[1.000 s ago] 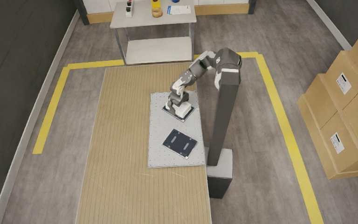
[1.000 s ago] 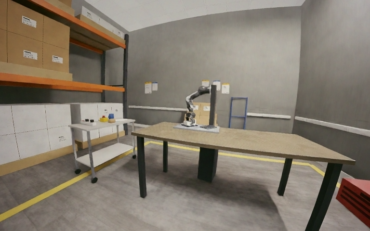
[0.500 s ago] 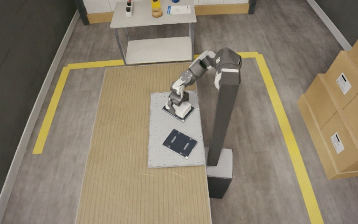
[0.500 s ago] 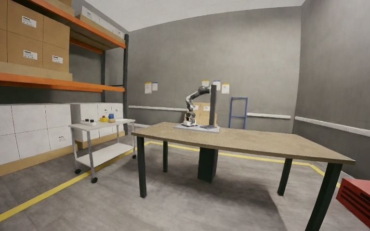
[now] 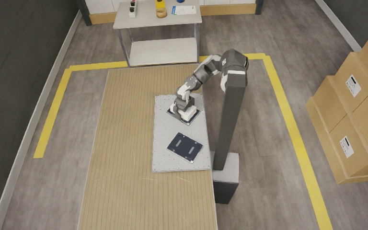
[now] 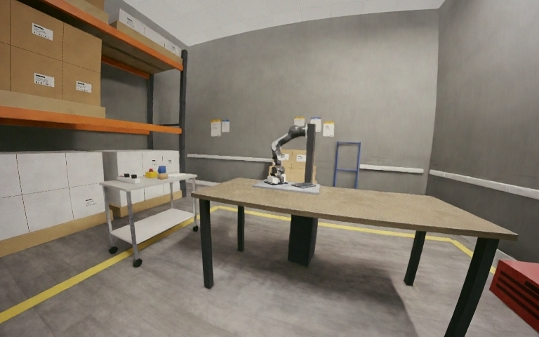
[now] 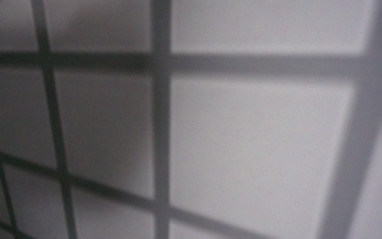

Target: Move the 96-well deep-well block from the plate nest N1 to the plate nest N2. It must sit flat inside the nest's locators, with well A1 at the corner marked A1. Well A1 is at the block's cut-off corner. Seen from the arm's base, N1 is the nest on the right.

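Right now my hand is 2 cm below the white deep-well block.
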